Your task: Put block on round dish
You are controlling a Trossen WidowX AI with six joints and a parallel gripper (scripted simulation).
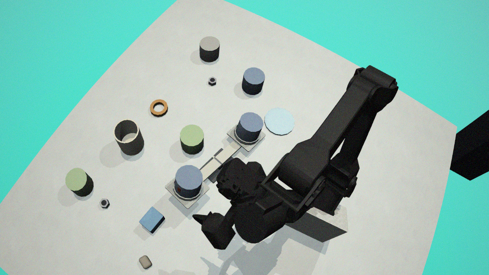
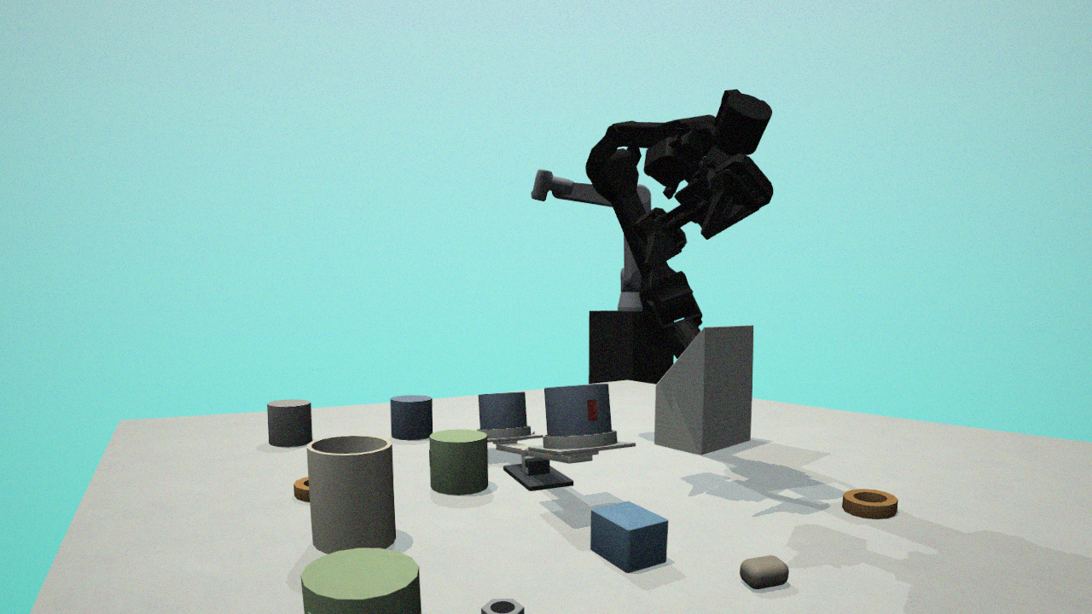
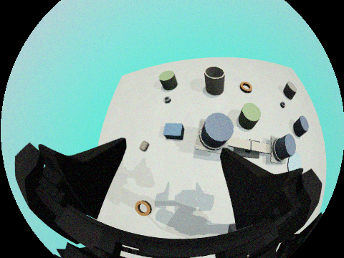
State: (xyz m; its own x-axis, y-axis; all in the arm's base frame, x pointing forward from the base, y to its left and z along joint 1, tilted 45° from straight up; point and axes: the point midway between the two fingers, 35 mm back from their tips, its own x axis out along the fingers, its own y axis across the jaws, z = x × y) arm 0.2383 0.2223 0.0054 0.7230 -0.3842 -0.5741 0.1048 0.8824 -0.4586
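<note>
Right now the grey block is 2 cm ahead of my gripper tip, 31 cm to the right of it and 24 cm below it. From my gripper tip the other things lie so: blue block 14 cm ahead, 7 cm to the left, 26 cm below; then small balance 6 cm ahead, 18 cm to the right, 26 cm below; then pale blue round dish 5 cm behind, 41 cm to the right, 28 cm below.
</note>
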